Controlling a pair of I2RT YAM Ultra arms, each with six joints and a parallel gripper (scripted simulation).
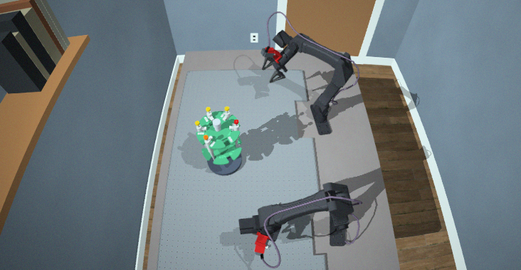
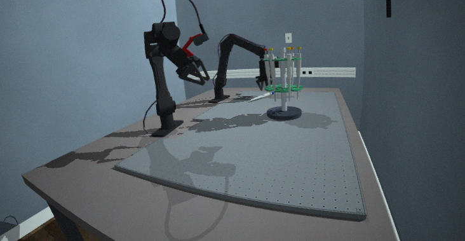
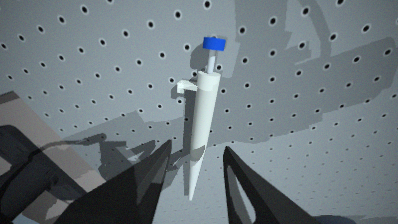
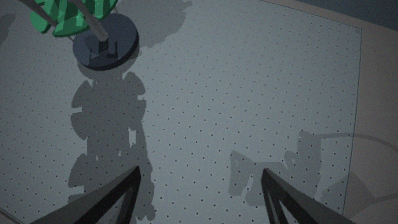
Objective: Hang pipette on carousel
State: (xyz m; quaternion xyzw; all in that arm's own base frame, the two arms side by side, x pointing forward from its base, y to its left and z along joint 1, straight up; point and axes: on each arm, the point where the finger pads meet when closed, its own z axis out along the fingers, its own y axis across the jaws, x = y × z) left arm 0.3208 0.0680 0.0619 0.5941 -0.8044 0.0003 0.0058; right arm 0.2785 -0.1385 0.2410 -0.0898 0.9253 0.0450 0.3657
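The white hand pipette is 40 mm below my left hand, 20 mm to the right of it and 20 mm behind it.
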